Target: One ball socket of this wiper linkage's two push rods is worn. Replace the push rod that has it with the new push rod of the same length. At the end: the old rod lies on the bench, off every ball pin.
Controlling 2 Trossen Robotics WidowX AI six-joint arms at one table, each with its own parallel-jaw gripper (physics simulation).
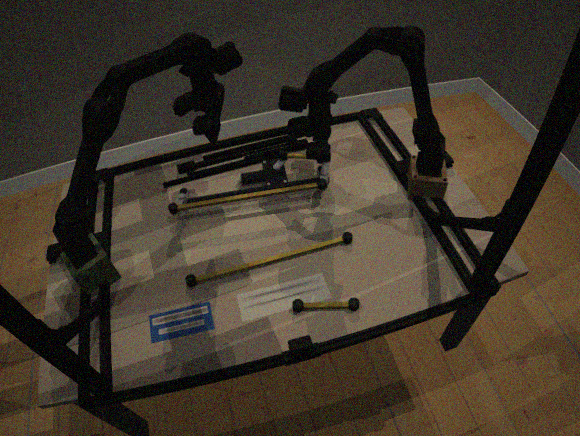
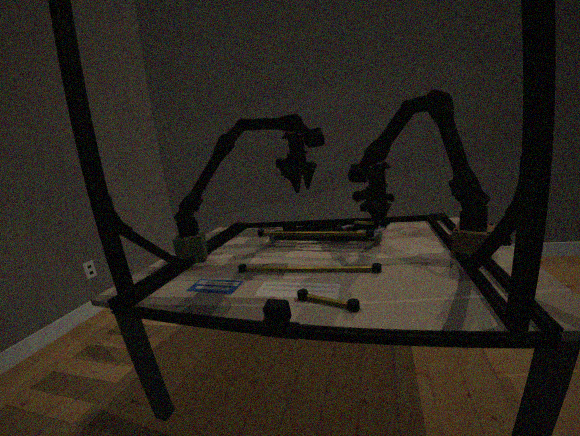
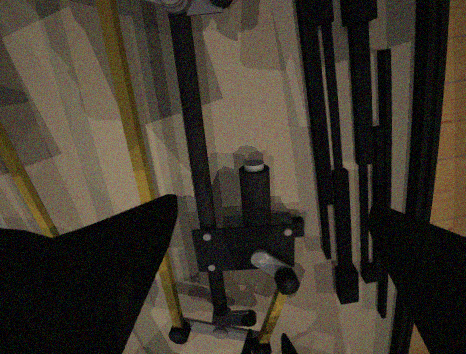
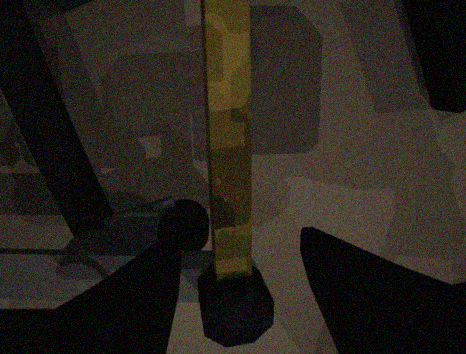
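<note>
The wiper linkage (image 1: 236,151) (image 3: 238,246) stands at the back of the bench. A long yellow push rod (image 1: 245,195) (image 2: 318,234) (image 3: 120,88) and a short one (image 1: 297,154) (image 3: 274,310) (image 4: 229,88) are mounted on it. A loose long rod (image 1: 268,259) (image 2: 307,268) and a loose short rod (image 1: 325,305) (image 2: 327,300) lie on the bench in front. My left gripper (image 1: 211,134) (image 2: 302,186) is open and empty, high above the linkage. My right gripper (image 1: 320,162) (image 2: 376,221) (image 4: 241,242) is low and open. Its fingers stand either side of the mounted short rod's end socket (image 4: 235,309), apart from it.
A blue label (image 1: 181,321) (image 2: 215,285) and a white label (image 1: 284,296) (image 2: 297,289) lie flat near the front. A black frame rail (image 1: 388,143) edges the bench, with a small block (image 1: 299,343) (image 2: 276,312) on the front rail. The arm bases (image 1: 427,182) (image 1: 94,268) stand at the sides.
</note>
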